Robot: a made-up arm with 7 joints.
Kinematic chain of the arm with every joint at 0, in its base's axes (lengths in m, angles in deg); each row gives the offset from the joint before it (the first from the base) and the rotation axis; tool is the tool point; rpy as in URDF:
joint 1: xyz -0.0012 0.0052 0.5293 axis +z
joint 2: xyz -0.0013 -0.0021 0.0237 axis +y
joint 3: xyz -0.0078 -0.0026 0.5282 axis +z
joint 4: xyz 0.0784 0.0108 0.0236 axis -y
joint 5: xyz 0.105 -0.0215 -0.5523 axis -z
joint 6: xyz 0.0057 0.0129 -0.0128 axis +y
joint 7: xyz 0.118 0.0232 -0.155 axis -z
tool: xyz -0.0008 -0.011 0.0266 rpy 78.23 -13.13 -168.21
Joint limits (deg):
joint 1: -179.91..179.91
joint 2: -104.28..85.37
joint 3: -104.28..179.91
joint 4: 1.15..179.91
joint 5: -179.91..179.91
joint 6: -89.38..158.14
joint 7: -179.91..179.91
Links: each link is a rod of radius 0.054 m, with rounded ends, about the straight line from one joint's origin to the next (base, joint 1, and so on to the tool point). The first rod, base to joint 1, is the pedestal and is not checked.
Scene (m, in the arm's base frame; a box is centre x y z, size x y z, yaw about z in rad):
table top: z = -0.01
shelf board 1: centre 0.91 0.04 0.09 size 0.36 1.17 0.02 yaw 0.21
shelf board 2: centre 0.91 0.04 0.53 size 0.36 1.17 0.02 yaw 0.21
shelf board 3: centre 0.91 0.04 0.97 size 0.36 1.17 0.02 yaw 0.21
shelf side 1: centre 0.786 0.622 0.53 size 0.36 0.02 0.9 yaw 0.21
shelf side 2: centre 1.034 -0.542 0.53 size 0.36 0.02 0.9 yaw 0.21
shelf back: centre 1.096 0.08 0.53 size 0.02 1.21 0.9 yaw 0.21
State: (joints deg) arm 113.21 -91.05 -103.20 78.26 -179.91 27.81 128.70
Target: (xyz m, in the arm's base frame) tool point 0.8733 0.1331 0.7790
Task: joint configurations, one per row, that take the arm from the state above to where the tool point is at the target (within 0.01 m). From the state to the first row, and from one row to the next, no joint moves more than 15 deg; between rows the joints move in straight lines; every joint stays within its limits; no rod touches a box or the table.
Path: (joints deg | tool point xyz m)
1: 102.90 -95.33 -103.56 70.41 -179.91 21.27 129.32 | 0.7989 -0.1469 0.2791
2: 92.60 -99.60 -103.92 62.57 -179.91 14.74 129.94 | 0.7043 -0.1656 0.2802
3: 82.29 -103.88 -104.28 54.72 -179.91 8.20 130.56 | 0.6126 -0.1719 0.3000
4: 88.04 -97.64 -90.40 51.23 -177.92 9.65 129.87 | 0.6379 -0.1241 0.4749
5: 93.79 -91.40 -76.52 47.73 -175.92 11.10 129.17 | 0.6164 -0.0400 0.6398
6: 99.54 -85.16 -62.64 44.24 -173.93 12.55 128.48 | 0.5445 0.0630 0.7790
7: 107.75 -82.09 -67.30 54.67 -175.39 17.55 128.49 | 0.6614 0.0806 0.7844
8: 115.97 -79.01 -71.96 65.11 -176.86 22.55 128.49 | 0.7723 0.1049 0.7821
9: 124.19 -75.94 -76.62 75.54 -178.32 27.54 128.50 | 0.8733 0.1331 0.7789

